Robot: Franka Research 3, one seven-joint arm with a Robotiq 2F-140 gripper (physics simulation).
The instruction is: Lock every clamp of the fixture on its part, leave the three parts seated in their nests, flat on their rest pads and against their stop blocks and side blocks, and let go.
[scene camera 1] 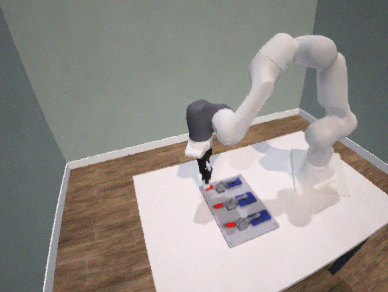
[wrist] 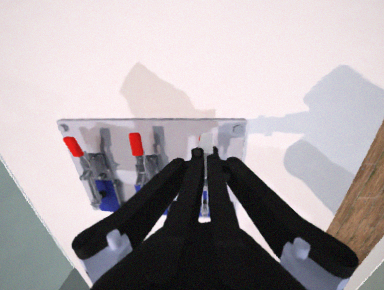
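Note:
The grey fixture plate (scene camera 1: pixel 250 235) (wrist: pixel 117 131) carries three toggle clamps with red handles. The near handle (scene camera 1: pixel 230 225) (wrist: pixel 73 146) and middle handle (scene camera 1: pixel 218 205) (wrist: pixel 136 144) lie low towards the plate's outer edge. The far handle (scene camera 1: pixel 209 188) is mostly hidden by the fingertips in the wrist view. The near blue part (scene camera 1: pixel 260 218) (wrist: pixel 107 196), middle blue part (scene camera 1: pixel 246 199) and far blue part (scene camera 1: pixel 235 183) lie under the clamp arms. Seating and clamp contact are too small to tell. My gripper (scene camera 1: pixel 206 184) (wrist: pixel 206 142) is shut and empty, its tips at the far handle; contact is unclear.
The plate lies on a white table (scene camera 1: pixel 180 260) (wrist: pixel 280 40). Bolt heads stand at its corners. The arm's base (scene camera 1: pixel 317 172) stands on the table to the right in the scene view. The table edge and wooden floor (wrist: pixel 362 200) show at the wrist view's right.

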